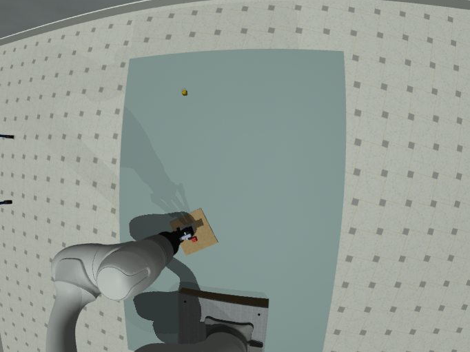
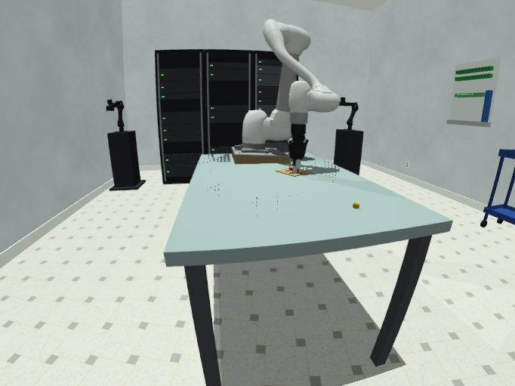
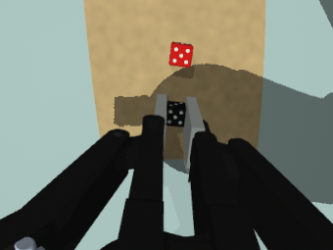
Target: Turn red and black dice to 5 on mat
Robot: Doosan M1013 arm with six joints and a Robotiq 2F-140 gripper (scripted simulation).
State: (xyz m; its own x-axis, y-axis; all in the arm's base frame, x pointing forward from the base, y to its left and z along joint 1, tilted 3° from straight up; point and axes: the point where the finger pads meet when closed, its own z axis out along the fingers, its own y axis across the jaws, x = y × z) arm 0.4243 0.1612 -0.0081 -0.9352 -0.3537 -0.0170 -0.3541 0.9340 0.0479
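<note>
The black die is 3 cm below my hand. The rest, counted from my hand: tan mat: 4 cm below, 2 cm behind, 1 cm to the right; then yellow die: 49 cm ahead, 4 cm to the left, 3 cm below; then red die: 4 cm behind, 3 cm below, 2 cm to the right.
</note>
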